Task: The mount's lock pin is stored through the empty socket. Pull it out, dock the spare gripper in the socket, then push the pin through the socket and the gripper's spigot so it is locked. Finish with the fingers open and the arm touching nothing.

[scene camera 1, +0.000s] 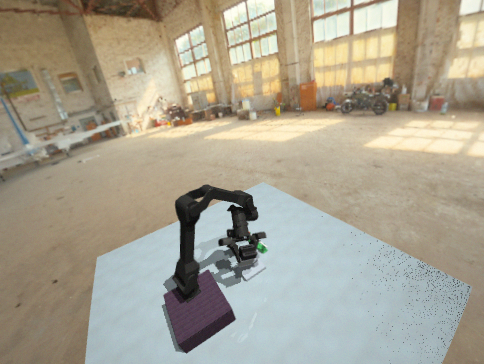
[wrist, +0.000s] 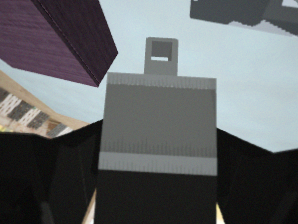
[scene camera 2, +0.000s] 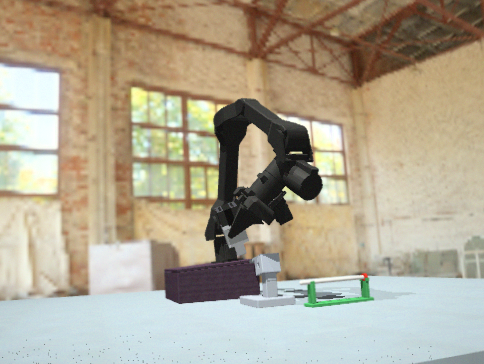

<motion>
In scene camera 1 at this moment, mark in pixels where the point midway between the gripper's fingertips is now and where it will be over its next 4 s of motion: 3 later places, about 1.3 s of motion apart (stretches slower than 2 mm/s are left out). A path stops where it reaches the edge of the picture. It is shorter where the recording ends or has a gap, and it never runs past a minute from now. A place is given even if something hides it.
My gripper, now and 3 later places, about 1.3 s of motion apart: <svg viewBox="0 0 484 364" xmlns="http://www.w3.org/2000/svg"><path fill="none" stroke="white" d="M246 261L248 243L251 251L247 243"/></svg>
</motion>
